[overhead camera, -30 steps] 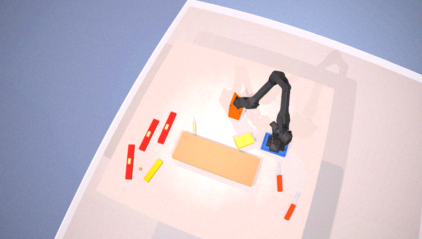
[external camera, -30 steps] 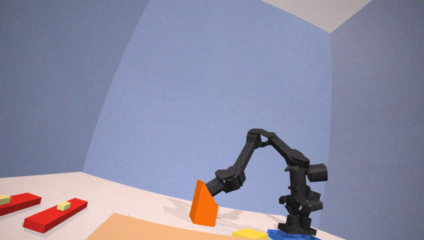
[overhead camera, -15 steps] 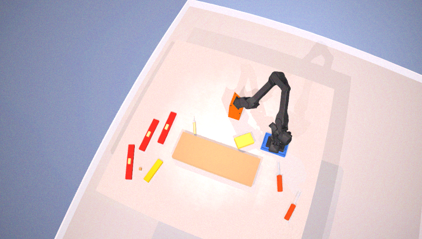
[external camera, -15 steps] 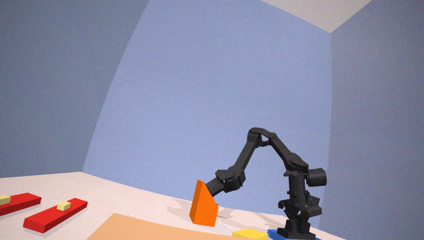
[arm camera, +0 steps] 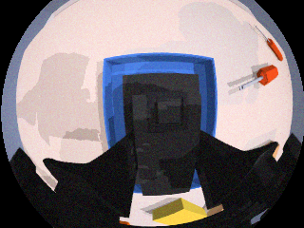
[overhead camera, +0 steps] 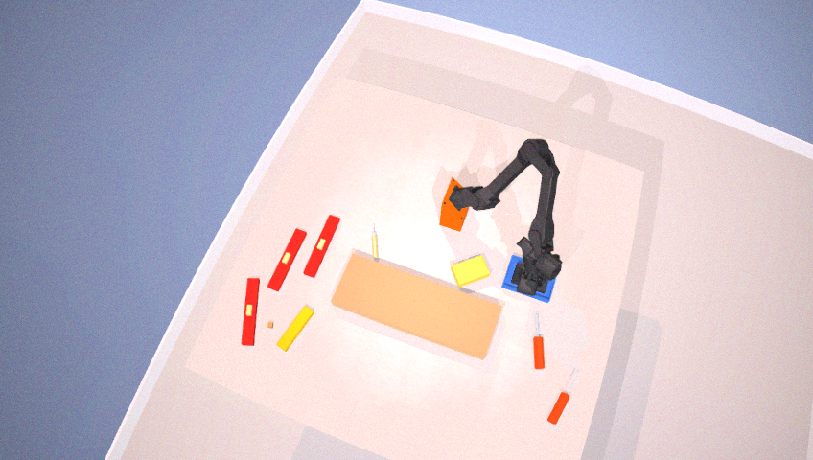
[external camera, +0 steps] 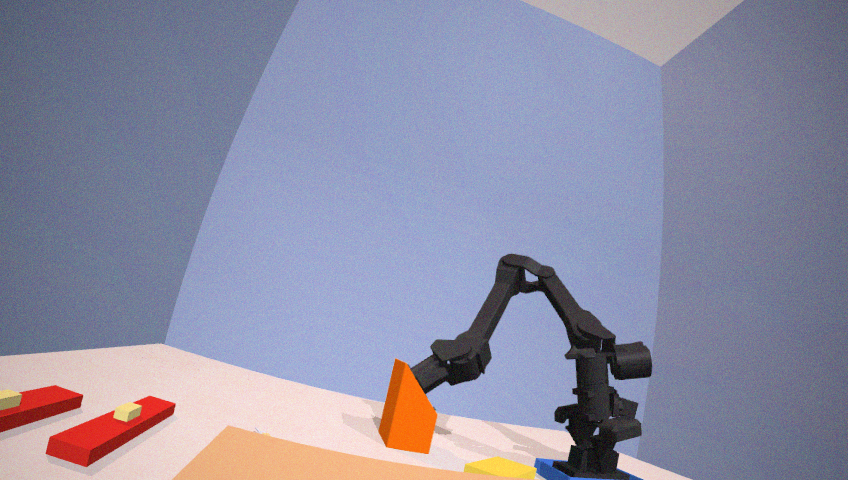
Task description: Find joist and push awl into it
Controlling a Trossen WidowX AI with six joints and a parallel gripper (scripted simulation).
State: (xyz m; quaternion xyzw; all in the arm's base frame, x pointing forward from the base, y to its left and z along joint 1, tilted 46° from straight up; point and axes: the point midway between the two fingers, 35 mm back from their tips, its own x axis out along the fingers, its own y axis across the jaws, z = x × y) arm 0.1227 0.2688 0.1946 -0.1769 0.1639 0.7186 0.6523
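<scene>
Right now the stud finder is 2 cm above my gripper tip and 1 cm to the left of it. Also, from my gripper tip: yellow block: 21 cm to the right, 6 cm ahead, 2 cm below; blue tray: 2 cm below, 1 cm to the right; awl: 55 cm to the right, 7 cm ahead, 2 cm below.
</scene>
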